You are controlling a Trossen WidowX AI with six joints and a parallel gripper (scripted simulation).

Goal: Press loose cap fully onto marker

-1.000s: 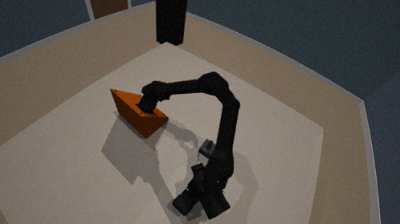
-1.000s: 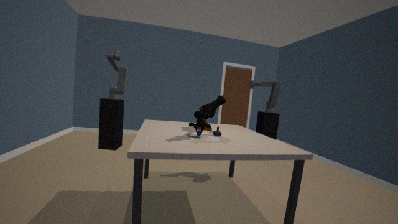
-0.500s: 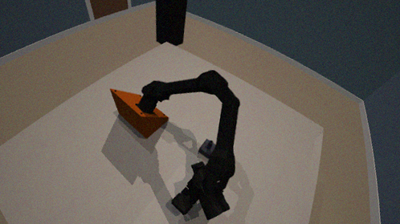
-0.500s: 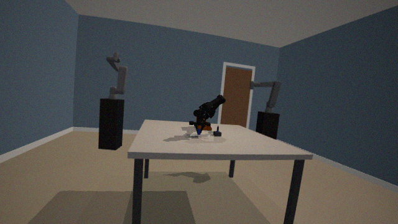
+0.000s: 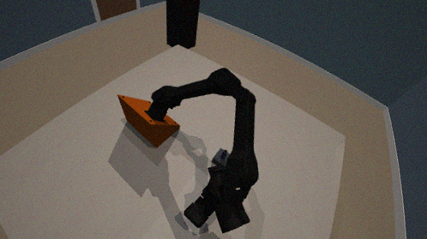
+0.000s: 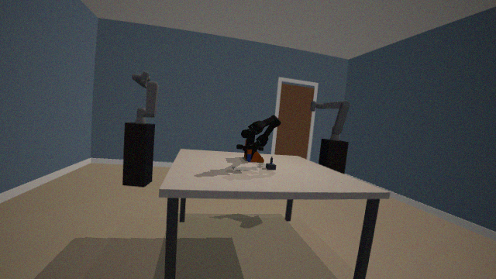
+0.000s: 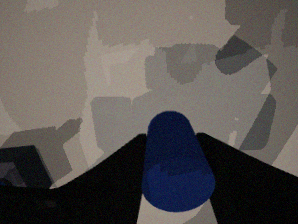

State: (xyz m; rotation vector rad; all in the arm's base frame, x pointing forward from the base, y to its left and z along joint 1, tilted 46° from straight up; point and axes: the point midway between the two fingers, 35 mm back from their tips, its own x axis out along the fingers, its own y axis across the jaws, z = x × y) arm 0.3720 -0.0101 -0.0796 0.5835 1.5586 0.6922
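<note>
My gripper tip is now 180 mm to the right of the holder block, 90 mm past it and 60 mm above it. Round my gripper tip: blue cap (10 mm above).
</note>
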